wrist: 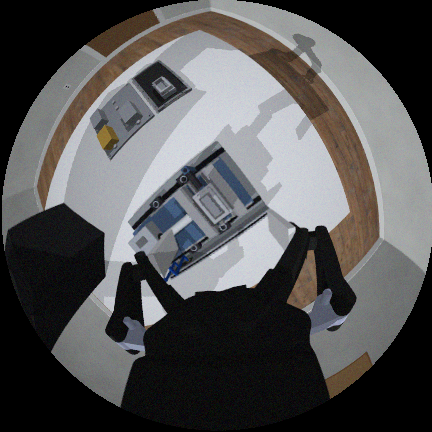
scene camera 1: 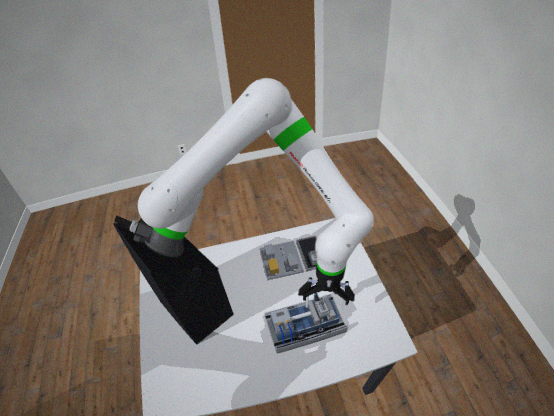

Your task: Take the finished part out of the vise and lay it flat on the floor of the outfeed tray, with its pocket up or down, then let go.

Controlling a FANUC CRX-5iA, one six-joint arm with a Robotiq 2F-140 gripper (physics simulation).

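Frame: origin at the arm's base, x down, y right, z back, level; millimetres.
Where they show: gripper, fingertip midpoint: (wrist: 220, 230) (scene camera 1: 324, 306); arm's base, origin of the base link: (scene camera 1: 162, 245).
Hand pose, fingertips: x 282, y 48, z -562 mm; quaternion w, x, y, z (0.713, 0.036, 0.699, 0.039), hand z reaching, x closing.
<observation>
Things, the pixels of their centre, and the offset from my fingertips.
- light grey part, body centre: (wrist: 212, 203) (scene camera 1: 322, 308) dx +65, dy -26, dz +7 mm
- vise, body centre: (wrist: 187, 219) (scene camera 1: 305, 318) dx +113, dy +0, dz +72 mm
- yellow block, body centre: (wrist: 107, 137) (scene camera 1: 273, 266) dx +136, dy -279, dz +225 mm
A light grey part (scene camera 1: 324, 308) (wrist: 212, 204) with its rectangular pocket up sits between the jaws of the vise (wrist: 192, 212). My gripper (scene camera 1: 328, 300) (wrist: 220, 230) is wide open and empty, above the vise, with its fingers apart on either side of the part. A dark-floored tray (scene camera 1: 306, 245) (wrist: 150, 75), which looks like the outfeed tray, lies at the back of the table. Another grey part (scene camera 1: 313, 257) (wrist: 162, 86) with a pocket up lies flat in it; the arm partly hides this tray in the scene view.
A grey tray (scene camera 1: 280, 248) (wrist: 117, 107) adjoins the dark tray and holds a yellow block (scene camera 1: 273, 266) (wrist: 107, 137) and grey blocks. Blue hoses (scene camera 1: 286, 332) (wrist: 177, 267) stand at the vise fixture's front left. The black robot pedestal (scene camera 1: 185, 280) (wrist: 55, 250) stands on the left.
</observation>
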